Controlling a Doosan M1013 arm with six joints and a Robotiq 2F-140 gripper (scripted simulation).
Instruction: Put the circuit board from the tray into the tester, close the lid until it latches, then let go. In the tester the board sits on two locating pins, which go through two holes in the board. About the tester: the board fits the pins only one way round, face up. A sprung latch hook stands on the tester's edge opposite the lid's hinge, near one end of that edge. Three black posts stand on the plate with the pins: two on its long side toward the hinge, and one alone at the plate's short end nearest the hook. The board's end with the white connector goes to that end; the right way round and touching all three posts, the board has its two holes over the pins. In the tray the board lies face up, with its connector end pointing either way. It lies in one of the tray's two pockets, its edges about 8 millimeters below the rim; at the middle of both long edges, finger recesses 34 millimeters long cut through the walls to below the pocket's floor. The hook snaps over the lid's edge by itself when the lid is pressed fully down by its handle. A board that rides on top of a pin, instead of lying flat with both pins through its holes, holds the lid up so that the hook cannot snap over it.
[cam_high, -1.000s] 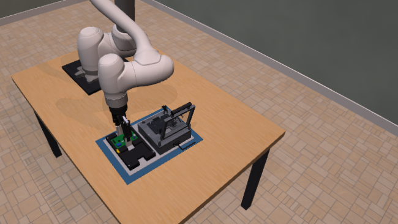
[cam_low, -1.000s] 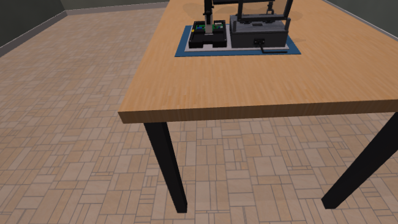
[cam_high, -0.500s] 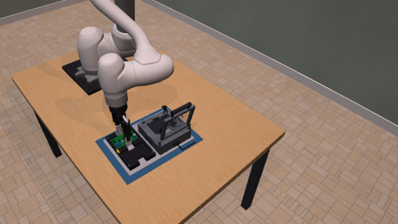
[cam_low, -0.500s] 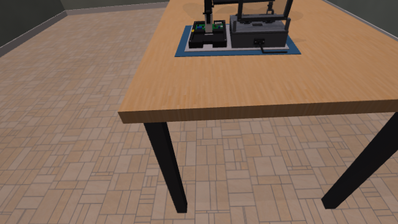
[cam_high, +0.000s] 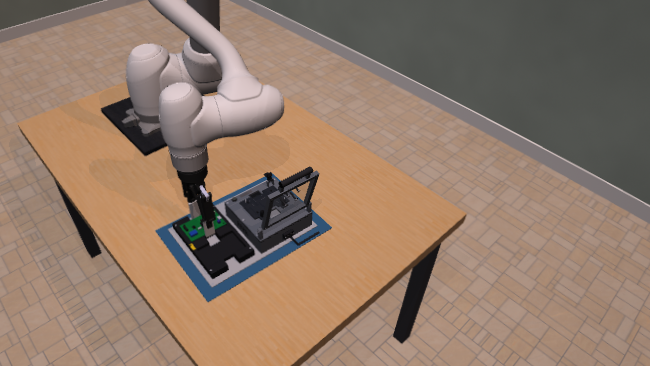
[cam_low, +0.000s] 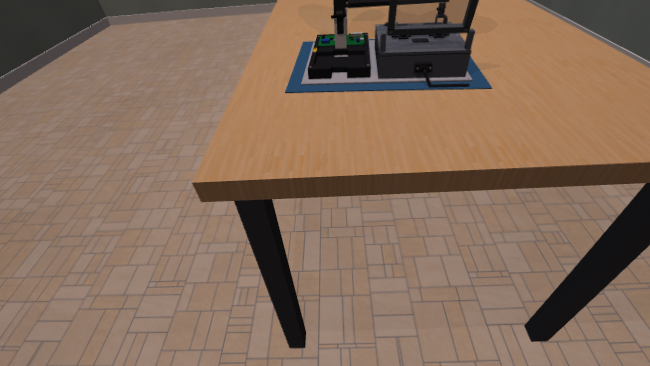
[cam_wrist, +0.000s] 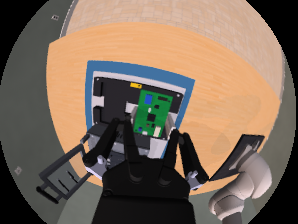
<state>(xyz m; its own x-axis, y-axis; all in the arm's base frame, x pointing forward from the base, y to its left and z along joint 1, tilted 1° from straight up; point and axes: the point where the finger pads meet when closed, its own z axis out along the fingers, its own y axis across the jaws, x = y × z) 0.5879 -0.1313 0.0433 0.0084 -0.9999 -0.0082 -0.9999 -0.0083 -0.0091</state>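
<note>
Right now the latch hook is 23 cm to the left of my hand and 3 cm above it. Round my hand: green circuit board (2 cm below); then lid (18 cm ahead, 17 cm to the left, 13 cm above).
</note>
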